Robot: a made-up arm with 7 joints.
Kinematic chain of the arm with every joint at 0, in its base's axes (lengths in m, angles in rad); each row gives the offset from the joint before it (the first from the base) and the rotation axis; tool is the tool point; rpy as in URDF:
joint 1: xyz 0.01 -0.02 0.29 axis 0 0.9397 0.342
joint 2: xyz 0 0 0.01 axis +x
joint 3: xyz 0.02 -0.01 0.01 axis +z
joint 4: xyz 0.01 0 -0.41 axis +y
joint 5: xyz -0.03 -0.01 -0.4 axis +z
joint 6: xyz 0 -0.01 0 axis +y
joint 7: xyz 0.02 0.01 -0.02 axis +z
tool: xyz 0.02 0.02 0.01 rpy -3.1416 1.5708 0
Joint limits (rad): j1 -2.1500..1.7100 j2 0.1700..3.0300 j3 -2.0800..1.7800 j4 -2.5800..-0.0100 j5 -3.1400..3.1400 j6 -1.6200..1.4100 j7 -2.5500..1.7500
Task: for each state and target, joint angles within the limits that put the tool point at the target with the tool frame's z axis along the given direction. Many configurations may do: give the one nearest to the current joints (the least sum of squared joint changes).
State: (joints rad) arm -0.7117 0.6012 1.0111 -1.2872 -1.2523 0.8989 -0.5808
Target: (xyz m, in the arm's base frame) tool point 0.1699 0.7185 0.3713 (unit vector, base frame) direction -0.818 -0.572 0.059
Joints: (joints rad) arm -0.3179 1.1416 1.4550 -0.9617 -1.2330 0.7939 -0.8235
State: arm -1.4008 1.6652 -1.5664 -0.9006 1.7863 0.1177 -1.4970
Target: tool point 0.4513 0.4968 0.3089 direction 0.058 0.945 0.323
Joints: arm -1.2529 1.8076 -1.6927 -1.2659 1.9635 0.6046 -2.0293
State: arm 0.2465 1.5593 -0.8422 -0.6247 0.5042 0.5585 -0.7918
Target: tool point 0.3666 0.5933 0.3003 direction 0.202 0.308 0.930
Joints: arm 0.0363 1.9850 -0.5617 -1.1794 0.8088 0.6478 -1.6125
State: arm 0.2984 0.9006 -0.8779 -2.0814 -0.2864 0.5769 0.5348
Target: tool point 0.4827 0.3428 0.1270 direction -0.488 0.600 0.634
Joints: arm -0.2415 1.5290 -0.5656 -1.5518 -0.6419 0.7983 -0.0207
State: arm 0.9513 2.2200 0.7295 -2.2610 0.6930 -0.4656 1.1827
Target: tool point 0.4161 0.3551 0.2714 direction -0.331 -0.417 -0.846
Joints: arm 1.0070 1.9218 0.6672 -1.8163 0.9103 -0.4581 1.4005
